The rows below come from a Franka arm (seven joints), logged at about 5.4 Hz.
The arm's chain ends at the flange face. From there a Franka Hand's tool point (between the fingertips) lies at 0.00 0.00 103.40 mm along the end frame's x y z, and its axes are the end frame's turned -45 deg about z.
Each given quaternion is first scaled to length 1.
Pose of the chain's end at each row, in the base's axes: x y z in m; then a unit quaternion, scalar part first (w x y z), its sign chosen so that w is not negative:
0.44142 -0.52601 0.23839 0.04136 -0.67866 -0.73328 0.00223
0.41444 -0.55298 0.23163 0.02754 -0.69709 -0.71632 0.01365
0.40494 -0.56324 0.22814 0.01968 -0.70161 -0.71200 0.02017
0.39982 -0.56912 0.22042 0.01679 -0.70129 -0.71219 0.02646
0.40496 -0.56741 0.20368 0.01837 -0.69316 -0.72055 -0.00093
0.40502 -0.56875 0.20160 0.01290 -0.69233 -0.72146 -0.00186
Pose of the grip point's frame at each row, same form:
0.43484 -0.52054 0.13534 0.03907 -0.34639 -0.93718 -0.01377
0.40839 -0.55103 0.12843 0.03067 -0.36990 -0.92856 0.00207
0.39912 -0.56335 0.12490 0.02590 -0.37573 -0.92630 0.01110
0.39351 -0.57058 0.11722 0.02564 -0.37536 -0.92635 0.01802
0.40236 -0.56464 0.10035 0.01662 -0.36465 -0.93096 -0.00789
0.40336 -0.56663 0.09824 0.01121 -0.36354 -0.93149 -0.00666

